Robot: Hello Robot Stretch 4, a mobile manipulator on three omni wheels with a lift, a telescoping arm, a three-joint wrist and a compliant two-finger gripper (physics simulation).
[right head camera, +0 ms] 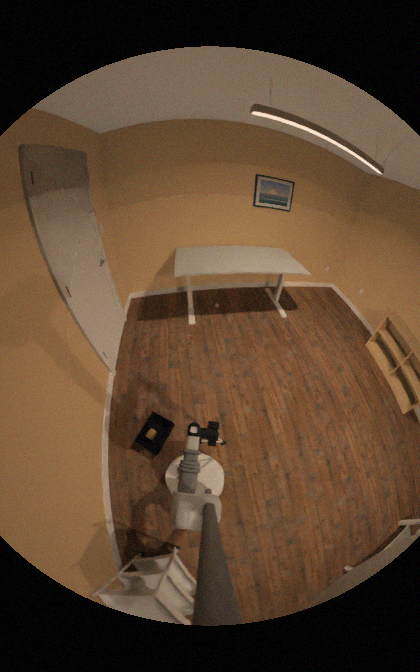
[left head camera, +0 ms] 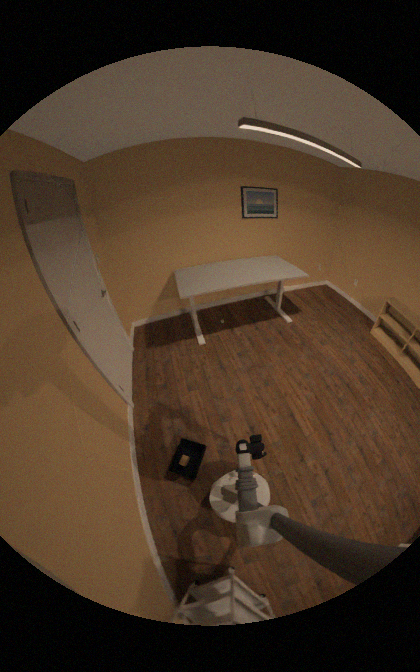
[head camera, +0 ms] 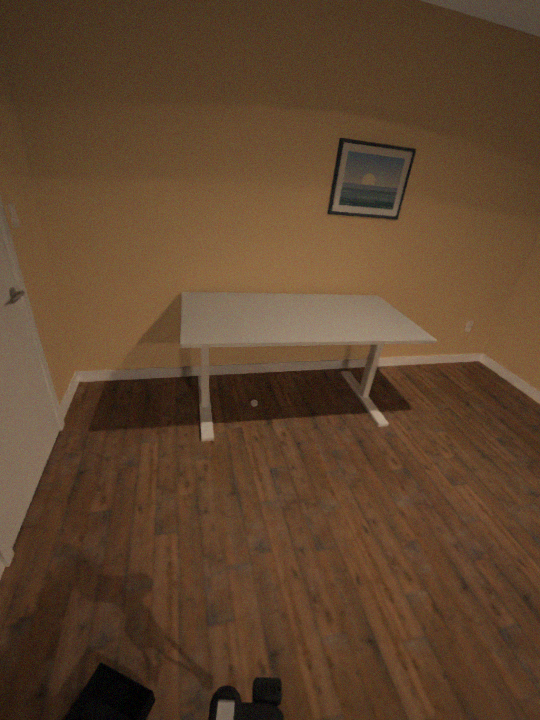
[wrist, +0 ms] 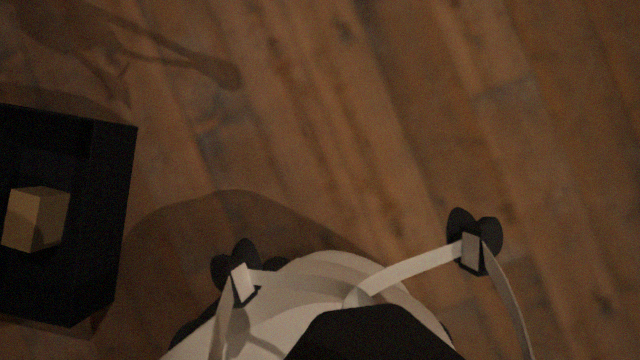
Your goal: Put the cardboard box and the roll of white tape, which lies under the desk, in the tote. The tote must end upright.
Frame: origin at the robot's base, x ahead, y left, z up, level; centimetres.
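Seen in the pictures: gripper, fingertip midpoint: [left head camera: 251, 456] [wrist: 351, 244].
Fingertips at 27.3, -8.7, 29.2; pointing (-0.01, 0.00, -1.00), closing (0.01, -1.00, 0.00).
Offsets run from my fingertips to a thing's middle, as dx, dy, dz. Level surfaces: height alone.
The black tote @(+5.1, +46.6, -27.0) [head camera: 110, 694] [left head camera: 196, 451] [right head camera: 162, 431] [wrist: 107, 210] stands upright on the floor to the left of my base. The small cardboard box @(+3.8, +49.9, -28.7) [left head camera: 184, 460] [right head camera: 151, 433] [wrist: 36, 219] is inside the tote. The roll of white tape @(+177.4, +7.6, -30.8) [head camera: 254, 402] [left head camera: 222, 321] [right head camera: 216, 305] is a small white spot on the floor under the white desk @(dz +40.0) [head camera: 290, 318] [left head camera: 240, 274] [right head camera: 235, 260], nearer its left leg. My gripper [wrist: 351, 244] is open and empty in the wrist view, above the front of my base and to the right of the tote.
A white door [head camera: 23, 378] [left head camera: 75, 280] [right head camera: 67, 240] is in the left wall. A wooden shelf @(dz -24.1) [left head camera: 391, 341] [right head camera: 387, 365] stands by the right wall. A white rack or cart [left head camera: 232, 595] [right head camera: 162, 575] stands behind my base. Desk legs [head camera: 205, 401] [head camera: 369, 378] flank the tape.
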